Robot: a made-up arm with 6 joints.
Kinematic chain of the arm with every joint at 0, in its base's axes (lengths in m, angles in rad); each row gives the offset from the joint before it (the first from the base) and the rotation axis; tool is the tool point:
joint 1: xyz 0 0 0.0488 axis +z
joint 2: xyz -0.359 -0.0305 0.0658 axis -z
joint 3: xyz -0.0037 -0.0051 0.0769 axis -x
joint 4: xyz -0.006 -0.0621 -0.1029 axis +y
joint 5: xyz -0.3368 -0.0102 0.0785 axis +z
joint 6: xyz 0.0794 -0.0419 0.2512 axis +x
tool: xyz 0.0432 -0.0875 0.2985
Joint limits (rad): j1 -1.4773..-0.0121 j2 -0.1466..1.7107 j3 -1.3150..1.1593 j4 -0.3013..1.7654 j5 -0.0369..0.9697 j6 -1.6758..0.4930
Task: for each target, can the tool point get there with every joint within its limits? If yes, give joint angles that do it. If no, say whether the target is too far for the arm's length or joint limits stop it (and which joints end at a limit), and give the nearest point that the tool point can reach.
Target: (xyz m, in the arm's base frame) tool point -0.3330 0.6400 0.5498
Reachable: yes | joints -0.4634 0.4977 0.5111 -0.1299 0.8519 -0.7466
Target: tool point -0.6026 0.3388 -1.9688
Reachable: no: too far | nearest point -0.6467 0.3375 -0.1319 | short by 1.837 m
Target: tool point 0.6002 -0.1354 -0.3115
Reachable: no: joint limits stop it (at a limit: joint 1, joint 3, joint 4, joint 5) | nearest point 0.2527 -0.0958 -0.0896 | short by 0.414 m
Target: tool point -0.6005 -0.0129 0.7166
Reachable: yes | joints -0.1586 1.3667 -0.4358 0.4195 0.5859 -0.4624
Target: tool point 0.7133 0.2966 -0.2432
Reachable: no: joint limits stop it (at a limit: joint 1, joint 3, joint 4, joint 6) | nearest point 0.5451 0.3091 0.0751 | short by 0.360 m
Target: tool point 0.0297 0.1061 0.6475
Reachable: yes | joints -0.4926 0.5754 0.3028 1.0058 0.8739 -1.2029
